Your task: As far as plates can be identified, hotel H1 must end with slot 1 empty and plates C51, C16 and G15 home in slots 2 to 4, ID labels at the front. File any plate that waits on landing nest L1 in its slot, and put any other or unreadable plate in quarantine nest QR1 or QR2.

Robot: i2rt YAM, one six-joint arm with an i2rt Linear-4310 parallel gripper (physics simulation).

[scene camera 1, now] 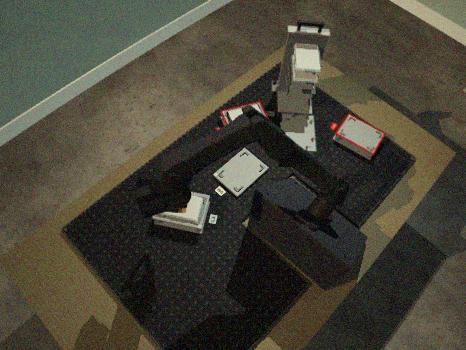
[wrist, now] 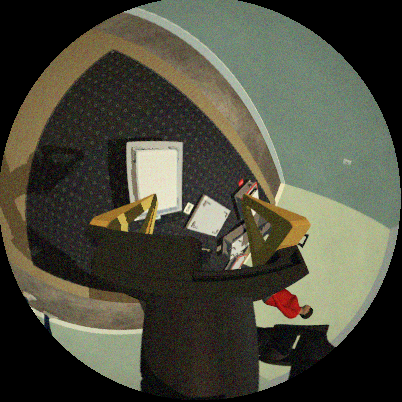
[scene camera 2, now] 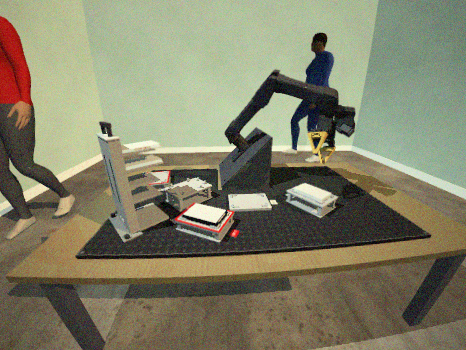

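Where they show: gripper, fingertip midpoint: [wrist: 199,198] [scene camera 2: 319,159]; arm's base, origin of the base link: [scene camera 1: 314,217] [scene camera 2: 245,148].
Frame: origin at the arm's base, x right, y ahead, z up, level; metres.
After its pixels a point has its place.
Note:
My gripper [scene camera 2: 320,158] @[x -0.230, y 0.350, z 0.042 m] [wrist: 199,198] @[x -0.230, y 0.350, z 0.042 m] is open and empty, high over the mat near the landing nest; in scene camera 1 the wrist mostly hides it. A white plate [scene camera 1: 195,205] @[x -0.199, y 0.307, z -0.093 m] [scene camera 2: 309,192] @[x -0.210, y 0.357, z -0.093 m] [wrist: 156,175] @[x -0.240, y 0.349, z -0.093 m] rests on landing nest L1 [scene camera 1: 205,215] @[x -0.183, y 0.279, z -0.153 m] [scene camera 2: 320,209] @[x -0.225, y 0.432, z -0.125 m] [wrist: 179,172] @[x -0.192, y 0.381, z -0.107 m]. The hotel [scene camera 1: 292,42] @[x 0.419, y 0.465, z 0.109 m] [scene camera 2: 118,185] @[x 0.429, y 0.498, z 0.020 m] stands upright; an upper white plate [scene camera 1: 306,59] @[x 0.387, y 0.375, z 0.111 m] [scene camera 2: 141,145] @[x 0.387, y 0.393, z 0.111 m] shows in it. A white plate [scene camera 2: 204,213] @[x 0.192, y 0.462, z -0.103 m] with a dark edge sits on a red-rimmed nest [scene camera 2: 217,231] @[x 0.149, y 0.539, z -0.117 m]. A second red-rimmed nest [scene camera 1: 360,134] @[x 0.456, y 0.101, z -0.118 m] bears no plate. No plate ID is readable.
A flat pale nest [scene camera 1: 241,171] @[x 0.023, y 0.311, z -0.145 m] [scene camera 2: 249,201] @[x 0.022, y 0.320, z -0.145 m] [wrist: 209,215] @[x 0.008, y 0.320, z -0.145 m] with corner marks lies between L1 and the hotel. A raised grey-white nest [scene camera 2: 200,185] @[x 0.221, y 0.283, z -0.085 m] stands beside the hotel. The arm's dark wedge base [scene camera 1: 300,250] @[x -0.091, y -0.034, z -0.040 m] [scene camera 2: 252,162] @[x -0.011, y 0.165, z -0.028 m] stands on the mat's far side in scene camera 2.

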